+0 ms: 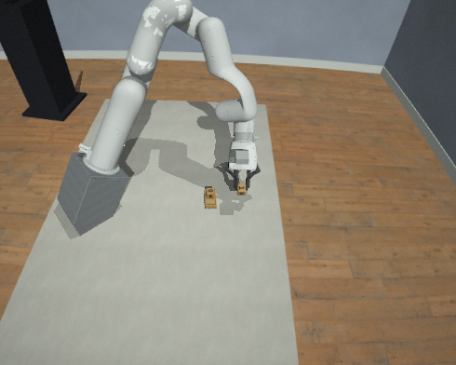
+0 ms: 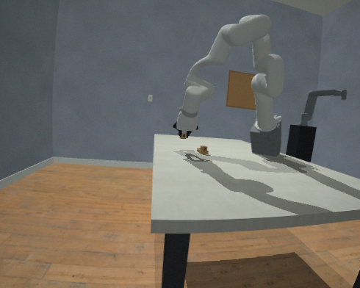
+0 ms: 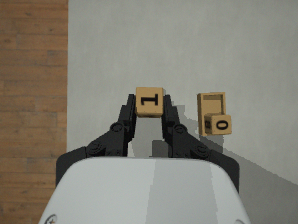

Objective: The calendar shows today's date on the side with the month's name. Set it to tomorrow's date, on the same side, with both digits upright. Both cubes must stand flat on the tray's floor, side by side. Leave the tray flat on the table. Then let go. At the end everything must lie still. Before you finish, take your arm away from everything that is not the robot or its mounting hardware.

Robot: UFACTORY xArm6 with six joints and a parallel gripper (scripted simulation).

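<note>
Now: hand 1 cm to the left of the wooden digit cube and 1 cm above it. From my hand the other things lie so: wooden calendar tray: 11 cm behind, 2 cm to the right, 9 cm below.
</note>
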